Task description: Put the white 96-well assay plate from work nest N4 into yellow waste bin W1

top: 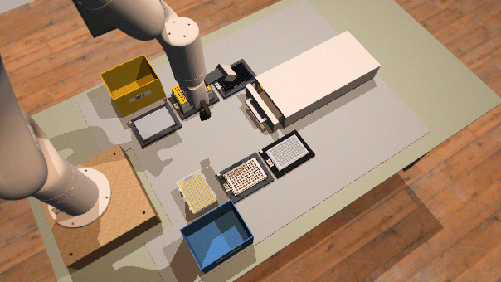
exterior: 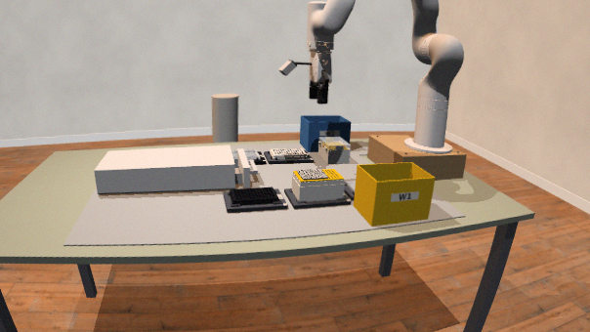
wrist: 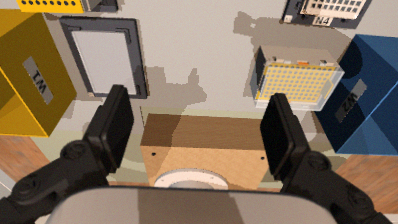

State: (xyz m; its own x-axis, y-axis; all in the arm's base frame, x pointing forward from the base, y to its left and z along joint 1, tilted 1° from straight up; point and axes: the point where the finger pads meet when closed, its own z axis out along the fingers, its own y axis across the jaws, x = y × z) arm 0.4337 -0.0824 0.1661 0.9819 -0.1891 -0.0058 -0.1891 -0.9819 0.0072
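My gripper is now 240 mm above the cream plate, 200 mm to the left of it and 10 mm short of it. Round my hand: yellow-rimmed plate (200 mm below, 170 mm to the left, 70 mm ahead); then black plate (260 mm ahead, 240 mm below, 140 mm to the left); then work nest N4 (250 mm below, 200 mm to the right, 10 mm ahead).
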